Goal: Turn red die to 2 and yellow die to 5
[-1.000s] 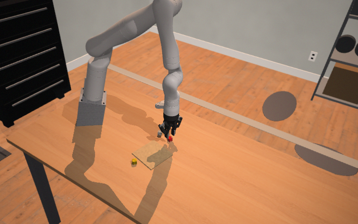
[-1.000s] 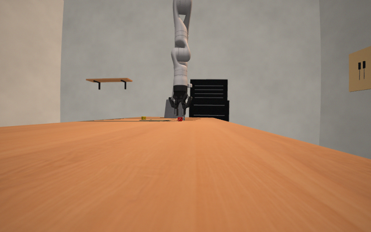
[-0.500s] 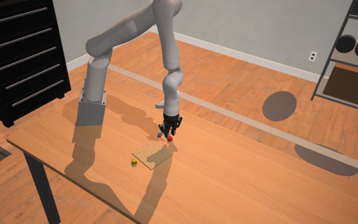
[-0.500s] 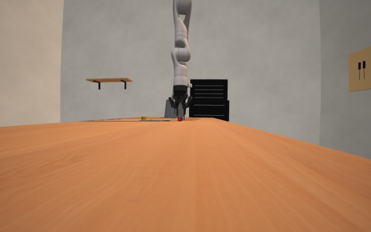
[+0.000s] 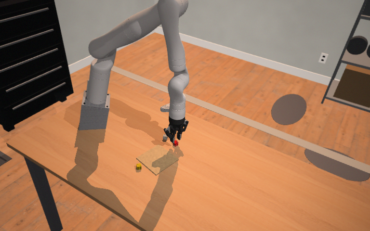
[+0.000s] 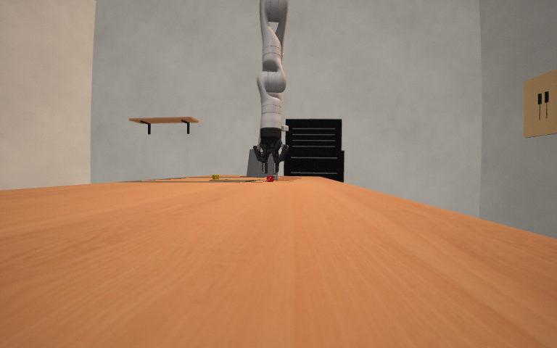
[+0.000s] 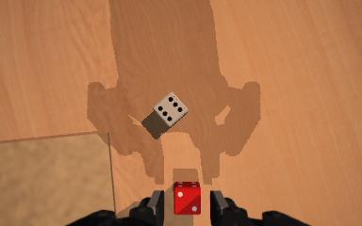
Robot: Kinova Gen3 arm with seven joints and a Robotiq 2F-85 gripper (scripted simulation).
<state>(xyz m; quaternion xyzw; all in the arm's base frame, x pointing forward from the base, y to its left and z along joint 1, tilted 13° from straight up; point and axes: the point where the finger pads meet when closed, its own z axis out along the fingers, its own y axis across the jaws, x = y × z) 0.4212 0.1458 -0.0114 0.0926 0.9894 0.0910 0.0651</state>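
Right now my hand is 40 mm above the red die. Round my hand: white die (70 mm behind, 40 mm below); then yellow die (20 mm behind, 230 mm to the right, 40 mm below); then tan mat (130 mm to the right, 40 mm below).
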